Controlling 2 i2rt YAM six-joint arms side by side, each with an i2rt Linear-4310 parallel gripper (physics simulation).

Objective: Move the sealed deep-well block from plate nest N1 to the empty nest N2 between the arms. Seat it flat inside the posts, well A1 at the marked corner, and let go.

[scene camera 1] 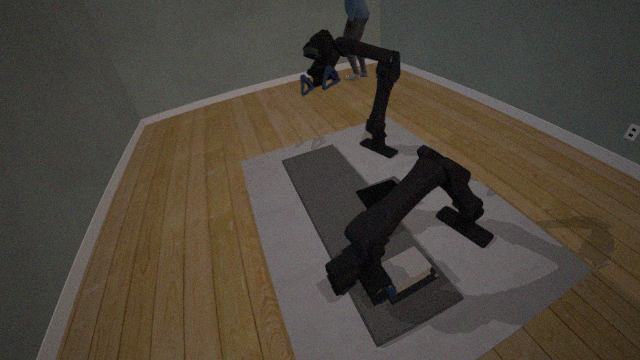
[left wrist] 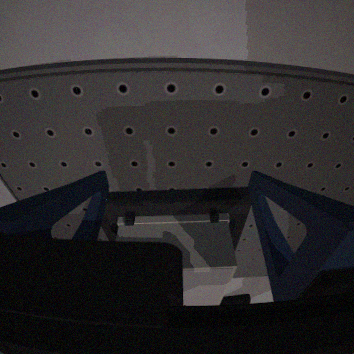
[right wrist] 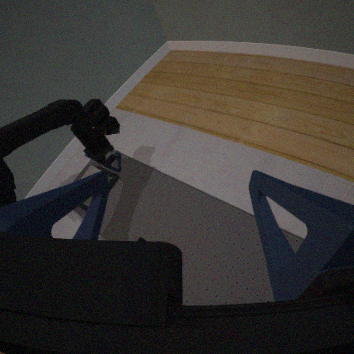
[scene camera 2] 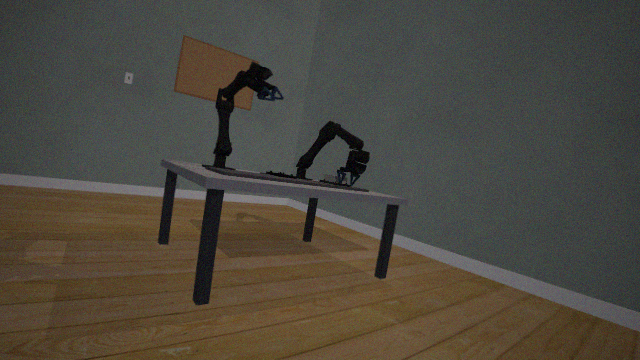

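Observation:
The pale sealed block sits flat in nest N1, a dark base with small posts. My left gripper is open and low at the block's outer end. In the left wrist view its fingers stand on either side of the block, with gaps. Nest N2 is a black base between the arms, partly hidden by the left arm in scene camera 1. My right gripper is open, high and away. The A1 corner cannot be made out.
A dark perforated board runs along the pale table under both nests. The left arm's links reach across the board beside N2. A person stands beyond the table.

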